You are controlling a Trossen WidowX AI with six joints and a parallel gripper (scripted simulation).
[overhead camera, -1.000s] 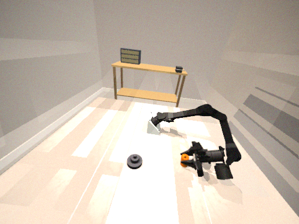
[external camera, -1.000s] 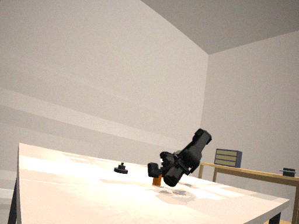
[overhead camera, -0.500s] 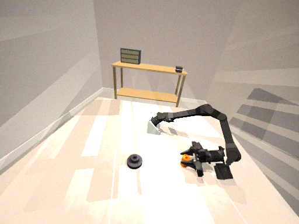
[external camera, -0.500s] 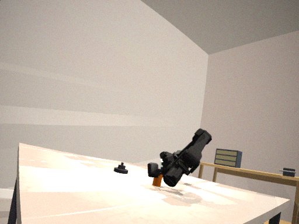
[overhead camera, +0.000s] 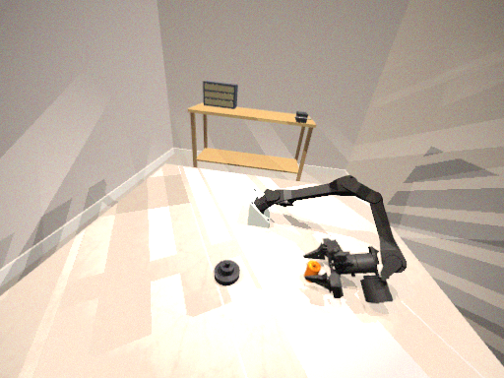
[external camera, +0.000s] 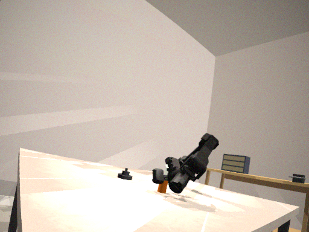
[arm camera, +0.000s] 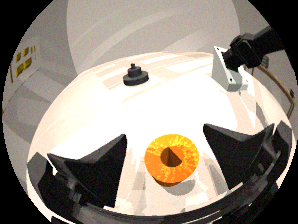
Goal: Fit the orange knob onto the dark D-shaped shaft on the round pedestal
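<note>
The orange knob lies 30 mm to the left of my gripper tip and 20 mm below it. Also, from my gripper tip: pedestal 80 mm ahead, 240 mm to the right, 20 mm below.
</note>
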